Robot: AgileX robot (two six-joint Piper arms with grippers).
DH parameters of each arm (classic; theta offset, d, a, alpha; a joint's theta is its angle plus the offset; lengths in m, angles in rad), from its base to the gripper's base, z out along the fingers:
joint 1: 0 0.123 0 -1.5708
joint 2: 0.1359 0 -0.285 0
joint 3: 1.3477 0 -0.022 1.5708
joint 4: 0 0.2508 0 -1.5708
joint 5: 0 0 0.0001 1.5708
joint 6: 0 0.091 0 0
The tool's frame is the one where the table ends.
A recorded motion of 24 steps. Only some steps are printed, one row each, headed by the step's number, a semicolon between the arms.
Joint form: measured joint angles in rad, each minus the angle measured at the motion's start. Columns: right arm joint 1, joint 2, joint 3, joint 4, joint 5, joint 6; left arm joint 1, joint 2, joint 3, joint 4, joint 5, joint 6.
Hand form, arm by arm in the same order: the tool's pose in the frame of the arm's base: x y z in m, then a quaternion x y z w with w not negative. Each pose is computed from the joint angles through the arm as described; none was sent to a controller.
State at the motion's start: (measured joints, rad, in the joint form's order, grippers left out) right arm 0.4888 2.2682 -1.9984 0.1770 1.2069 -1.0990; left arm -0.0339 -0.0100 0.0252 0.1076 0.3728 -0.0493
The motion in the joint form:
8: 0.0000 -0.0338 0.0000 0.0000 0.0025 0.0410; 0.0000 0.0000 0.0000 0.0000 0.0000 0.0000
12: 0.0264 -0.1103 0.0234 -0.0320 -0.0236 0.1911; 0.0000 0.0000 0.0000 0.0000 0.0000 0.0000
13: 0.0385 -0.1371 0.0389 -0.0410 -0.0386 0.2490; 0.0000 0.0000 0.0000 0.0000 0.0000 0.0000
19: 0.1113 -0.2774 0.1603 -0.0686 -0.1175 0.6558; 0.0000 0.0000 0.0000 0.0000 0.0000 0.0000
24: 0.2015 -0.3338 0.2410 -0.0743 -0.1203 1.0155; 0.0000 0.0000 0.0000 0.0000 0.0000 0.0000
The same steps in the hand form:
8: 0.4123 0.2363 0.2186 -0.67595 0.72430 0.05241 0.12544; 0.0528 0.0018 0.1719 0.02251 0.80411 0.02080 0.59370
12: 0.3999 0.2404 0.2483 -0.63125 0.75865 0.04069 0.15593; 0.0528 0.0018 0.1719 0.02251 0.80411 0.02080 0.59370
13: 0.3944 0.2428 0.2568 -0.61338 0.77101 0.03970 0.16655; 0.0528 0.0018 0.1719 0.02251 0.80411 0.02080 0.59370
19: 0.3572 0.2550 0.2878 -0.47418 0.85436 0.06815 0.20143; 0.0528 0.0018 0.1719 0.02251 0.80411 0.02080 0.59370
24: 0.3210 0.2758 0.2890 -0.35606 0.91242 0.10543 0.17202; 0.0528 0.0018 0.1719 0.02251 0.80411 0.02080 0.59370

